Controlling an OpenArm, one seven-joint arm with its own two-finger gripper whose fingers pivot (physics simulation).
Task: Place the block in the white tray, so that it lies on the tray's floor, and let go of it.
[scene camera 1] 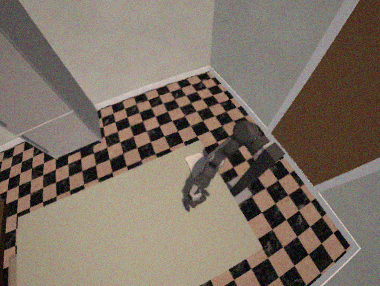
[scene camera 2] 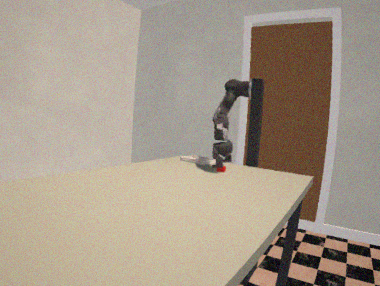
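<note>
The red block [scene camera 2: 221,169] lies on the table at the lower end of the gripper in scene camera 2; it does not show in scene camera 1, where the hand covers that area. My gripper [scene camera 1: 196,204] [scene camera 2: 224,165] is open and low over the table, with its fingertips right at the block. One finger partly covers the block in scene camera 2; whether the block is between the fingers I cannot tell. The white tray [scene camera 1: 193,159] [scene camera 2: 188,159] lies on the table beside the arm, partly hidden by it in scene camera 1, and left of the gripper in scene camera 2.
The pale table [scene camera 1: 115,220] [scene camera 2: 135,215] extends away from the arm. The arm's dark post [scene camera 1: 257,170] [scene camera 2: 255,122] stands beyond the table's edge. A brown door [scene camera 1: 340,95] [scene camera 2: 290,110] is behind it, and a grey cabinet [scene camera 1: 35,85] stands at the left in scene camera 1.
</note>
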